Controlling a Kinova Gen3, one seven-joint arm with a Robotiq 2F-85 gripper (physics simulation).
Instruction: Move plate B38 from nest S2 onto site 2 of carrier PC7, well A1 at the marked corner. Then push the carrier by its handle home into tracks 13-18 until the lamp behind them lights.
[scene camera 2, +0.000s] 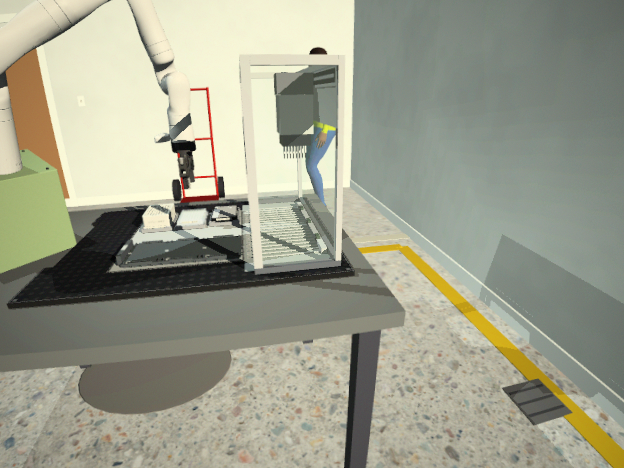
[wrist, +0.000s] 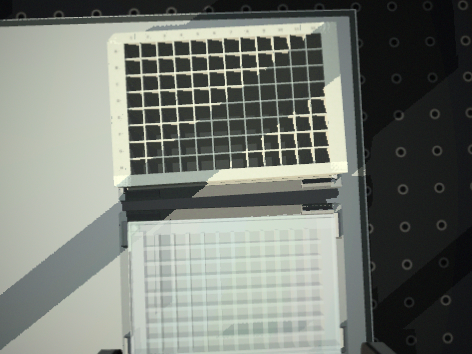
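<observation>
A clear, pale gridded plate sits in the middle one of three nests, which I take for S2; no label is readable. A small greenish mark shows at its upper left corner in the wrist view. My gripper is open and empty, pointing down above the nests; its fingertips show at the bottom edge of the wrist view, either side of the clear plate. A long dark carrier lies in front of the nests, left of the ribbed track deck. Its handle and the lamp cannot be made out.
A cream rack with dark square openings sits in the neighbouring nest. A darker plate sits in the nest nearer the deck. A framed enclosure with a hanging multi-tip head stands over the deck. A person stands behind it.
</observation>
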